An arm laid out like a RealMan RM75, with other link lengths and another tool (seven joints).
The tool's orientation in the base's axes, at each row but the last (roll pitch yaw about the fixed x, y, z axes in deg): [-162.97, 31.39, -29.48]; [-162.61, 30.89, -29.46]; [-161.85, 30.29, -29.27]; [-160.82, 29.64, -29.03]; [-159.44, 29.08, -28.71]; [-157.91, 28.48, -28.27]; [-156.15, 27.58, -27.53]
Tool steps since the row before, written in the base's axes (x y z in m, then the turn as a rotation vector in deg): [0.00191, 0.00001, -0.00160, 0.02, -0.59, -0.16]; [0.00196, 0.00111, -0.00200, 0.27, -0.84, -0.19]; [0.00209, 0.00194, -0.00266, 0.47, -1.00, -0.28]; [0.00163, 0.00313, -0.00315, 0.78, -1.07, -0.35]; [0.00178, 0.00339, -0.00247, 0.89, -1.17, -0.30]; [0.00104, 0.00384, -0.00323, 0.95, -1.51, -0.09]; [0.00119, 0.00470, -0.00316, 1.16, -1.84, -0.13]
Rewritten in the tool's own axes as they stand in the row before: [0.00225, -0.00076, 0.00076, 0.35, 0.47, -0.17]; [0.00202, -0.00151, 0.00165, 0.65, 0.52, -0.34]; [0.00210, -0.00200, 0.00261, 0.92, 0.54, -0.40]; [0.00148, -0.00242, 0.00379, 1.22, 0.43, -0.46]; [0.00114, -0.00281, 0.00340, 1.32, 0.42, -0.58]; [0.00075, -0.00236, 0.00449, 1.41, 0.57, -0.94]; [0.00047, -0.00297, 0.00494, 1.73, 0.70, -1.13]
